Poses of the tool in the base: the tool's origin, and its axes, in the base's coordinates. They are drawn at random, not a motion.
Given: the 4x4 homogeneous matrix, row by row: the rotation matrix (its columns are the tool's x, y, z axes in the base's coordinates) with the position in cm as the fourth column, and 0 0 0 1 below. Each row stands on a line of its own.
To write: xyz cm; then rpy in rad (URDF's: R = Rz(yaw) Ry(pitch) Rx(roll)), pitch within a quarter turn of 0, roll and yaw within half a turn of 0. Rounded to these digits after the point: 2 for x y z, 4 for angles.
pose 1, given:
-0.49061 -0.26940 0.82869 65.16
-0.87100 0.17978 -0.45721 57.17
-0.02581 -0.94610 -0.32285 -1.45
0 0 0 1
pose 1, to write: 65.16 57.17 -1.45 -1.8996 0.0258 -2.0838
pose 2, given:
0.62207 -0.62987 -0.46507 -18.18
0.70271 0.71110 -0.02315 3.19
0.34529 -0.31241 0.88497 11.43
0 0 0 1
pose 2, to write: -18.18 3.19 11.43 -0.3394 -0.3525 0.8462
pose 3, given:
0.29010 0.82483 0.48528 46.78
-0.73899 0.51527 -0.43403 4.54
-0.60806 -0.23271 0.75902 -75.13
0 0 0 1
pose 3, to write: 46.78 4.54 -75.13 -0.2975 0.6536 -1.1967
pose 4, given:
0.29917 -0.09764 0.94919 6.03
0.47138 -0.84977 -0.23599 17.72
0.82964 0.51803 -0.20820 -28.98
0 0 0 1
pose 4, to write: 6.03 17.72 -28.98 1.9529 -0.9785 1.0053
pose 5, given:
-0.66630 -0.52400 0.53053 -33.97
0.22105 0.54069 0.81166 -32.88
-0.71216 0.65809 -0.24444 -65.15
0 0 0 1
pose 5, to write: -33.97 -32.88 -65.15 1.9264 0.7926 2.8213
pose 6, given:
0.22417 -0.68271 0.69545 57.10
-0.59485 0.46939 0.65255 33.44
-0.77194 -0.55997 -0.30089 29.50
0 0 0 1
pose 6, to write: 57.10 33.44 29.50 -2.0639 0.8819 -1.2104
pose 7, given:
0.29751 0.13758 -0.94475 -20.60
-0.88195 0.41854 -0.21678 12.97
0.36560 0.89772 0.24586 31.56
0 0 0 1
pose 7, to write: -20.60 12.97 31.56 1.3035 -0.3743 -1.2455
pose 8, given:
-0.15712 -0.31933 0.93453 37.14
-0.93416 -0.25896 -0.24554 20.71
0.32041 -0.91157 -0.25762 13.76
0 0 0 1
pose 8, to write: 37.14 20.71 13.76 -1.8462 -0.3262 -1.7374
